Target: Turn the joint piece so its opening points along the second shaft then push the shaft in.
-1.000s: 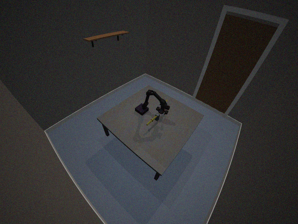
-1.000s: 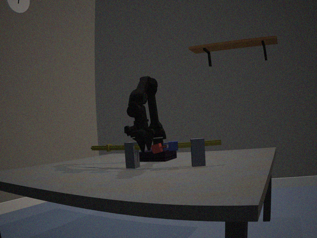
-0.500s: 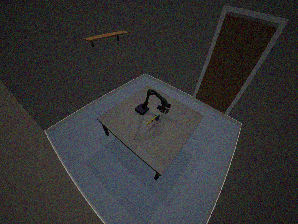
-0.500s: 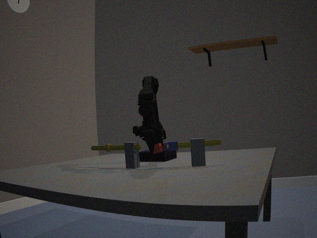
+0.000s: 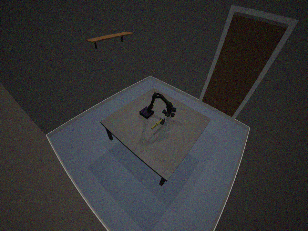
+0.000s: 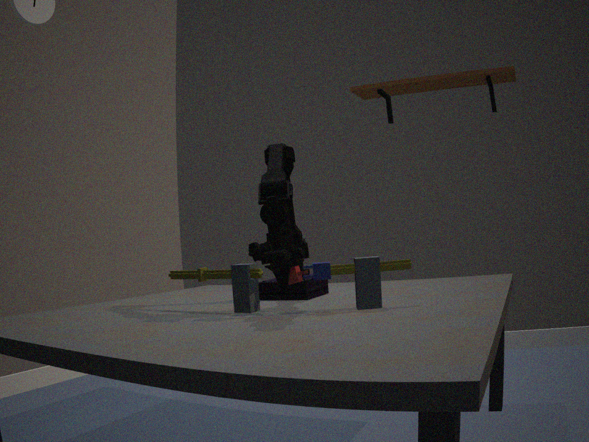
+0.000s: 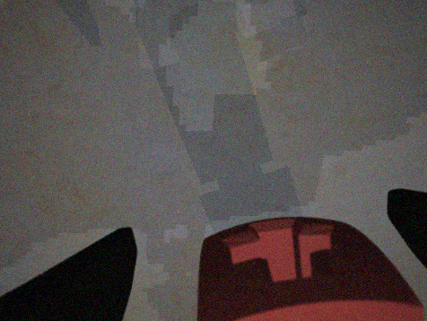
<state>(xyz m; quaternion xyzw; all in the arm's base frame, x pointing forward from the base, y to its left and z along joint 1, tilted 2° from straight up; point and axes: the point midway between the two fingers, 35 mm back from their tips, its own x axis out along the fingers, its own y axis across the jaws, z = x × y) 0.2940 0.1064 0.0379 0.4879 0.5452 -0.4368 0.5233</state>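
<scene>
My gripper tip is 40 mm below the red joint piece and 10 mm to the right of it.
</scene>
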